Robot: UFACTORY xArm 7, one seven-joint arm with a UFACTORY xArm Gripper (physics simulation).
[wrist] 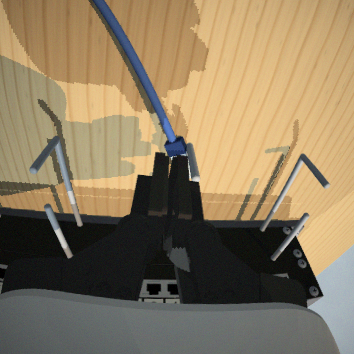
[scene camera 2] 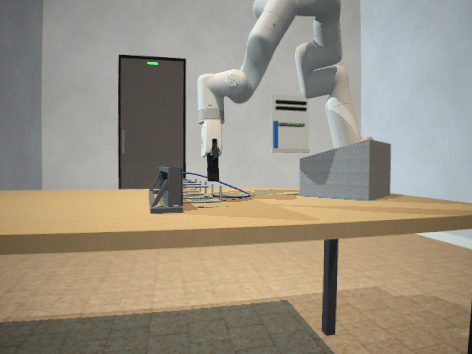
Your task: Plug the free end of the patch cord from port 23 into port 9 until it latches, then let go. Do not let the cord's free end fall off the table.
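Frame: origin at the arm's base, x ahead, y left, z up, level; millimetres.
Where they show: gripper, fingertip midpoint: (wrist: pixel 166 174) (scene camera 2: pixel 213 181); arm's base, origin of the base link: (scene camera 2: pixel 348 150).
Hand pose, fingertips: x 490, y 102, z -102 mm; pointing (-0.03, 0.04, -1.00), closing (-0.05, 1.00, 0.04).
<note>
Things, the pixels of their top centre, and the offset from my fingertips. "*": a spot on its surface instead. Level surfaces: height alone.
- patch panel, middle of its top: (wrist: pixel 49 299) (scene camera 2: pixel 178 166) dx +100, dy -71, dz +42 mm
- plug with a dark blue boot, middle of its top: (wrist: pixel 180 164) dx +14, dy +14, dz -32 mm
- short grey rod, surface spot: (wrist: pixel 193 162) * dx +2, dy +18, dz -19 mm
- wooden table, its level: dz -59 mm
The blue patch cord (scene camera 2: pixel 248 195) (wrist: pixel 135 57) loops out from the patch panel (scene camera 2: pixel 174 189) (wrist: pixel 30 235) over the table. In the wrist view its free end, a plug with a dark blue boot (wrist: pixel 175 146), shows just past the fingertips; its clear body is mostly hidden behind them. My gripper (scene camera 2: pixel 213 179) (wrist: pixel 166 174) is shut, its fingers nearly together with nothing visible between them. In the scene view the fingertips are above the cable-support rods. Two port openings (wrist: pixel 153 289) show between the finger linkages; their numbers are hidden, so port 9 cannot be picked out.
A short grey rod (wrist: pixel 193 162) stands right beside the plug and the right finger. Bent rods (wrist: pixel 68 182) (wrist: pixel 283 192) stick out from the panel on both sides of the gripper. The wooden table (scene camera 2: pixel 75 210) carries the panel and the arm's grey base block (scene camera 2: pixel 345 172).
</note>
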